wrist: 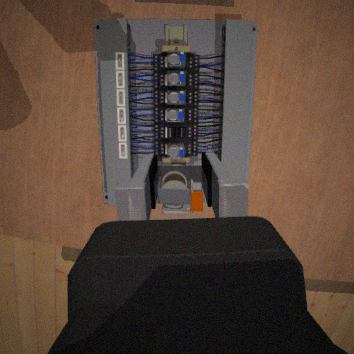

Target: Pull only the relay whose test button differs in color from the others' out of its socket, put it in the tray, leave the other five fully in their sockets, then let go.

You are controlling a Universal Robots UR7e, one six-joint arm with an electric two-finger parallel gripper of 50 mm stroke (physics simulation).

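Frame: origin at the arm's base, x left, y back, z up, level; millimetres.
Seen in the pictures: gripper, fingertip midpoint: (179, 170).
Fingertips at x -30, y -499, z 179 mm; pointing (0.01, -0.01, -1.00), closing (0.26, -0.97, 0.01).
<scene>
Offsets run from my fingertips to a thing's middle. "spot": to the spot under its first point. Level surfaces: height alone.
My gripper (179, 170) is shut on a clear-cased relay {dx -7, dy -2, dz +13 mm} (174, 194) with an orange test button {dx -6, dy -9, dz +35 mm} (197, 201). The relay is held upright between the two fingers, high above the panel's near end. Five relays with blue buttons, among them one at the far end {spot: dx +99, dy +22, dz -242 mm} (175, 60), others in the row {spot: dx +74, dy +16, dz -242 mm} (175, 78) (175, 97) (175, 115) and one at the near end {spot: dx -30, dy -8, dz -242 mm} (175, 150), sit in the black sockets. The socket (175, 132) second from the near end holds no relay and shows its dark slots. The tray does not show in this view.
The grey panel (240, 100) lies on a brown wooden table top {dz -310 mm} (300, 150). Wiring ducts run on both sides of the row, with blue and black wires between. White labels {spot: dx +30, dy +92, dz -267 mm} (121, 97) line the left duct. The table's near edge and a plank floor (25, 285) show below.
</scene>
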